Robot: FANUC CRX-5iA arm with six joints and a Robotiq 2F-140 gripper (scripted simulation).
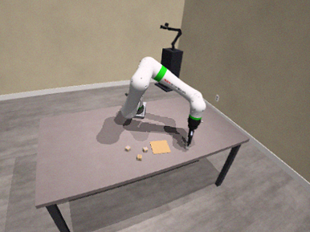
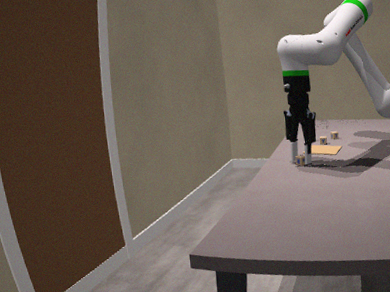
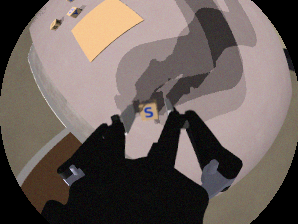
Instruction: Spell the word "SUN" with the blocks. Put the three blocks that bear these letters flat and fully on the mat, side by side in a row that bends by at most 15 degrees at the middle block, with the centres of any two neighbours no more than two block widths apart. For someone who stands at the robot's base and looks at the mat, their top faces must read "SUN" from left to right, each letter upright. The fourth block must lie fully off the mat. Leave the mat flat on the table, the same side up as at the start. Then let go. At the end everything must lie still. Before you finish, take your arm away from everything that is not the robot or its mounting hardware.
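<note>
Now: hand 190 mm to the left of the tan mat, 120 mm past it and 40 mm above it. From my hand the other things lie so: tan letter block: 400 mm to the right, 90 mm behind, 20 mm below.
</note>
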